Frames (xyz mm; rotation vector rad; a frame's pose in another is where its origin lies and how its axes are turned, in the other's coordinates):
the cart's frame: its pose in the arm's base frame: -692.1 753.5 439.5 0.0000 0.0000 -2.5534
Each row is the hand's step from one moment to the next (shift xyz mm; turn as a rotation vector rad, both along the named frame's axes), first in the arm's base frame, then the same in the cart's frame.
Working: the arm's base frame: its pose in the cart's frame: -157.7 1010.9 -439.5 0.0000 0.0000 2.5534

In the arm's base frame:
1: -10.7 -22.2 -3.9 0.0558 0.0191 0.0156
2: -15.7 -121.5 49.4 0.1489 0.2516 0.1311
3: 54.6 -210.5 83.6 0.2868 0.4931 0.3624
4: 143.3 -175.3 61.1 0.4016 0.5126 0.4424
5: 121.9 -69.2 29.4 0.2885 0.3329 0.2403
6: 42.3 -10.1 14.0 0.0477 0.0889 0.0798
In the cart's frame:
1: 21.2 12.5 -3.9 -0.0570 0.0151 0.0156
2: 80.5 92.4 49.4 -0.2635 -0.1267 0.1311
3: 71.4 205.4 83.6 -0.5122 -0.2511 0.3624
4: -22.0 225.4 61.1 -0.6185 -0.2036 0.4424
5: -63.0 125.2 29.4 -0.4247 -0.1169 0.2403
6: -29.6 31.9 14.0 -0.0890 -0.0475 0.0798

